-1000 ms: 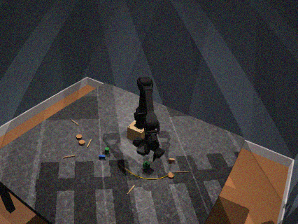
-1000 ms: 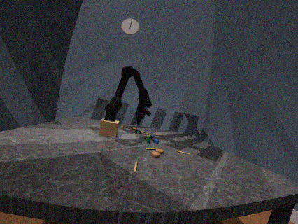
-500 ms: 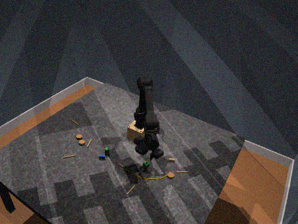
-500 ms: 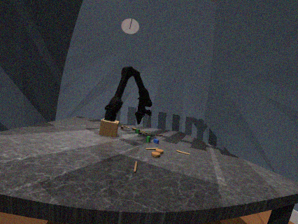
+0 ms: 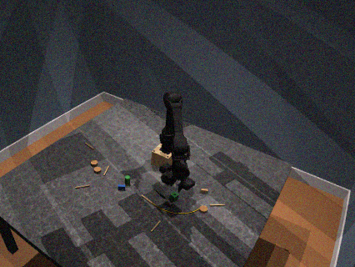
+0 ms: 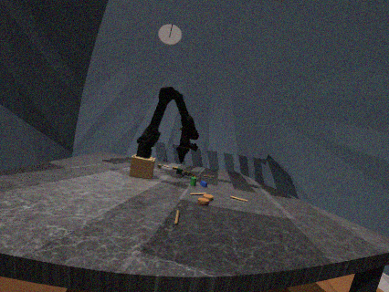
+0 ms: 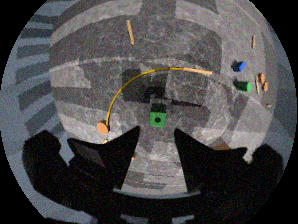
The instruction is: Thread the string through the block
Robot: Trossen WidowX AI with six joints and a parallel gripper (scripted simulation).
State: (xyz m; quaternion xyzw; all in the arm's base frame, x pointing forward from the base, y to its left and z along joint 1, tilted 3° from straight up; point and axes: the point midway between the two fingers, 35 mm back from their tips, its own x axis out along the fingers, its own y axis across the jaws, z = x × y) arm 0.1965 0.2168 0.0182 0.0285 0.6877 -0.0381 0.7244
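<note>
Right now my gripper tip is 6 cm above the green block. Also, from my gripper tip: round wooden button 15 cm to the left, 7 cm below, 4 cm behind; then small wooden piece 15 cm behind, 8 cm to the left, 6 cm below; then thin wooden stick 10 cm ahead, 8 cm to the right, 7 cm below.
</note>
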